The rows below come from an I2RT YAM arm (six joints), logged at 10 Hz.
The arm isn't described. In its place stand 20 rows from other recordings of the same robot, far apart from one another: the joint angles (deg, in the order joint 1, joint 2, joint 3, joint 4, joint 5, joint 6), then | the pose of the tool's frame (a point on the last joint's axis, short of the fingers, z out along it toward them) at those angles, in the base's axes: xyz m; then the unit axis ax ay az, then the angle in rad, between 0 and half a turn.
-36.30 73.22 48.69 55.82 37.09 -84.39 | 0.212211, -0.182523, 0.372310, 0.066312, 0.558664, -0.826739, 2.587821
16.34 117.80 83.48 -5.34 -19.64 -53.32 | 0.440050, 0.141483, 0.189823, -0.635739, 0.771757, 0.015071, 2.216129
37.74 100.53 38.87 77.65 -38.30 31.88 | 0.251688, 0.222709, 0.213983, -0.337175, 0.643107, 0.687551, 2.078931
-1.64 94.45 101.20 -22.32 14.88 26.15 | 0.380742, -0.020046, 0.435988, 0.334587, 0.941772, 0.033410, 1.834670
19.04 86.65 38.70 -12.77 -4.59 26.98 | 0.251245, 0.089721, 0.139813, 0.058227, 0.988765, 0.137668, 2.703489
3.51 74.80 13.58 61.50 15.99 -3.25 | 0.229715, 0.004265, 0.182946, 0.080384, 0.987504, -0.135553, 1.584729
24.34 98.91 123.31 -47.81 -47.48 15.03 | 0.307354, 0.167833, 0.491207, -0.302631, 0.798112, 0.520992, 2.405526
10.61 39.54 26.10 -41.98 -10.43 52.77 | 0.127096, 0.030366, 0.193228, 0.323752, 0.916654, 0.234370, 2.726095
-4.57 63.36 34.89 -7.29 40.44 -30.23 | 0.225071, -0.041156, 0.226350, -0.033564, 0.895269, -0.444260, 2.498160
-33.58 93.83 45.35 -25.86 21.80 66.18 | 0.220845, -0.162487, 0.130168, 0.773269, 0.617360, -0.144645, 2.777632
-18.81 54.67 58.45 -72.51 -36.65 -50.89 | 0.144155, -0.026653, 0.309328, -0.331000, 0.929619, 0.162014, 2.489400
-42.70 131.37 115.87 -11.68 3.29 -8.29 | 0.398445, -0.370454, 0.253929, 0.300232, 0.912643, -0.277388, 2.186345
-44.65 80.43 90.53 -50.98 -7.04 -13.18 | 0.208987, -0.200316, 0.404307, 0.240699, 0.956512, -0.164767, 2.340015
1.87 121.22 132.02 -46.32 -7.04 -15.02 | 0.474845, 0.019869, 0.380595, -0.178095, 0.984011, 0.002159, 2.185375
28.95 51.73 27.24 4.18 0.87 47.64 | 0.181481, 0.099772, 0.235769, 0.154214, 0.907161, 0.391505, 2.202980
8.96 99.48 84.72 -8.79 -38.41 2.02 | 0.400654, 0.085562, 0.328785, -0.261022, 0.891316, 0.370706, 2.120315
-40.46 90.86 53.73 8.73 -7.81 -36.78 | 0.270679, -0.224497, 0.225449, -0.008152, 0.952811, -0.303456, 2.240088
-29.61 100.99 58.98 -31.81 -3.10 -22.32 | 0.281816, -0.157944, 0.148065, 0.059693, 0.997498, -0.037878, 2.864301
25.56 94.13 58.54 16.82 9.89 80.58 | 0.342233, 0.156900, 0.247927, 0.457770, 0.760158, 0.461092, 2.308501
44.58 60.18 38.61 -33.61 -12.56 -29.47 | 0.137529, 0.146397, 0.218997, -0.622355, 0.768507, 0.148564, 2.571698
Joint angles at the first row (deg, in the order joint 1, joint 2, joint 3, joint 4, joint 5, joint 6):
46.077, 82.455, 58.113, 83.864, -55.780, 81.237
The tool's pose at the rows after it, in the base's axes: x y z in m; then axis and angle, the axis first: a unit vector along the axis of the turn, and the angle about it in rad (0 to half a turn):
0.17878, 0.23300, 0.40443, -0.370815, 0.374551, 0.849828, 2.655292
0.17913, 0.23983, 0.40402, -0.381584, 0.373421, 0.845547, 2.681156
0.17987, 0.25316, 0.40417, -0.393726, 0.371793, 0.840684, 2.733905
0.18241, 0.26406, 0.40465, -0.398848, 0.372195, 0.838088, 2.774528
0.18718, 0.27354, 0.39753, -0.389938, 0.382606, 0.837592, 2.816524
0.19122, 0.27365, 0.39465, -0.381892, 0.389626, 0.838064, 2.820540
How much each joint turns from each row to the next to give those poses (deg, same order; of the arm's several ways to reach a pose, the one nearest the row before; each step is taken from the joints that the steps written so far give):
0.616, 2.941, 1.332, 2.073, -0.823, 3.098
0.764, 1.345, 1.279, 0.154, -1.372, 0.378
1.465, 2.597, 2.681, 0.169, -1.788, 1.427
0.883, 2.367, 2.566, 0.089, -1.073, 1.574
0.425, 2.241, 0.918, 0.203, -0.085, 1.681
-0.507, 0.440, -0.110, -0.085, 0.301, 0.508

